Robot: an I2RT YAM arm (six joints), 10 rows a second.
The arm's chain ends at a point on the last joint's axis. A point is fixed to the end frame.
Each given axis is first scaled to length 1.
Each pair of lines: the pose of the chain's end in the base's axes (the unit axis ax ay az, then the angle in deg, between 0 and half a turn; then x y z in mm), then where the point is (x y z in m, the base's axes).
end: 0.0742, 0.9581, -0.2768, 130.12, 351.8, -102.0, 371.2
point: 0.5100 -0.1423 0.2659
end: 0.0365, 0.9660, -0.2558, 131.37, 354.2, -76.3, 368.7
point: 0.5103 -0.1045 0.2566
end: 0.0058, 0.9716, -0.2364, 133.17, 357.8, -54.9, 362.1
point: 0.5098 -0.0730 0.2425
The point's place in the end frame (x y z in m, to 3 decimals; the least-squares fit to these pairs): -0.016 0.057 0.185
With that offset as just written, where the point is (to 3 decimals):
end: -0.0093, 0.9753, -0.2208, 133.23, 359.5, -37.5, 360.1
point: 0.511 -0.048 0.239
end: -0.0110, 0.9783, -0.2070, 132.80, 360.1, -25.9, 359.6
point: 0.512 -0.032 0.239
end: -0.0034, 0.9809, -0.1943, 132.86, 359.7, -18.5, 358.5
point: 0.512 -0.022 0.237
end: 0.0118, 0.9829, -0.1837, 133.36, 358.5, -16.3, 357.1
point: 0.510 -0.019 0.235
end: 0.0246, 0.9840, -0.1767, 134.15, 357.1, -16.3, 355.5
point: 0.507 -0.019 0.232
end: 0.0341, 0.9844, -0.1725, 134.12, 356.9, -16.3, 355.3
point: 0.507 -0.019 0.232
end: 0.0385, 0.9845, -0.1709, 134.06, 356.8, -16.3, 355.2
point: 0.507 -0.019 0.233
